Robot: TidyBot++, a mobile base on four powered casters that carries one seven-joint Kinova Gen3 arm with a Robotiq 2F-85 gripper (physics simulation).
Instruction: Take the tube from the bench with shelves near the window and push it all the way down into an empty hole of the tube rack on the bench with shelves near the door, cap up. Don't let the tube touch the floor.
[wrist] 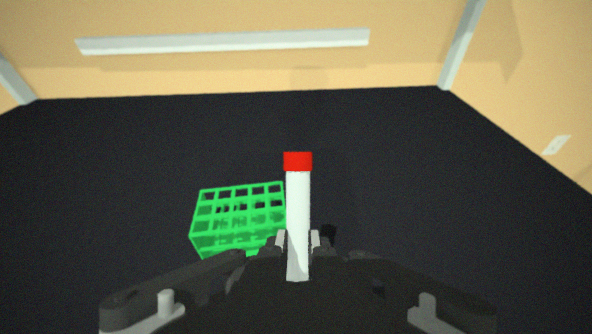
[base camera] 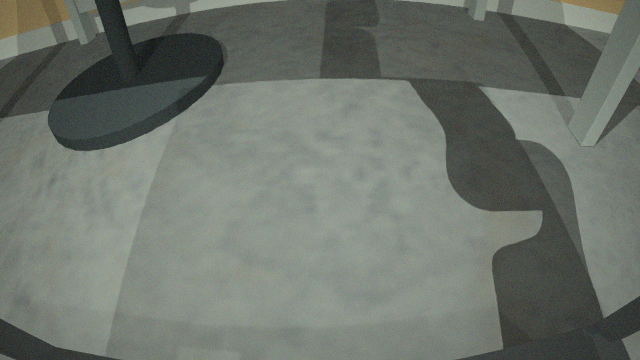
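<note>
My gripper is shut on the white tube, whose red cap points to the top of the wrist view, away from the gripper's body. The green tube rack stands on the black bench top, left of the tube in the wrist view. Its top shows rows of square holes, and its near right part is hidden behind the tube and a finger. The tube is in front of the rack's right edge; I cannot tell the height between them. Neither tube, rack nor gripper shows in the base camera view.
In the wrist view, a pale rail runs along the tan wall behind the bench, with grey shelf posts at the sides. In the base view, a round dark stand base is at the left and a pale bench leg at the right.
</note>
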